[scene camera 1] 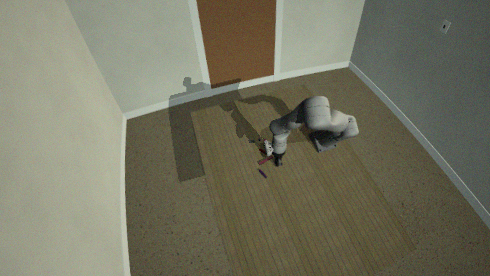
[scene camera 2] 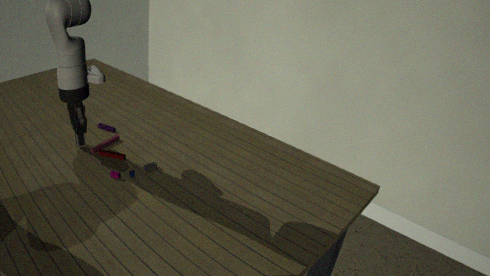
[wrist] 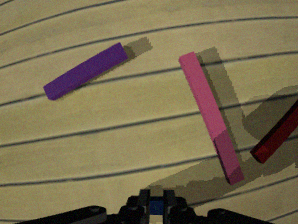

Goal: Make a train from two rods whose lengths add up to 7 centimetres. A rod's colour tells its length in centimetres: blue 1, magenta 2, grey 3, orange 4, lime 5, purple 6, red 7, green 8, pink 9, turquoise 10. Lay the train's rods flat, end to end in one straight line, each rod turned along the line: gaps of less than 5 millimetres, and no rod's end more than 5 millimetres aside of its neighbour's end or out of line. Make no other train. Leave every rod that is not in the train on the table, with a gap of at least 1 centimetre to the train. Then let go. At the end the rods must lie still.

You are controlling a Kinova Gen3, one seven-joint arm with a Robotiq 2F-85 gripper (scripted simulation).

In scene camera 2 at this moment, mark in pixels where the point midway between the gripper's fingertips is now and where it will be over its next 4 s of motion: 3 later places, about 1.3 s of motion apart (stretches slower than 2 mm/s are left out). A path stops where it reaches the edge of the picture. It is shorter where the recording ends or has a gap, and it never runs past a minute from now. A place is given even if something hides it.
My gripper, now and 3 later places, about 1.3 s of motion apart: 81,144; 76,111; 83,104; 103,101
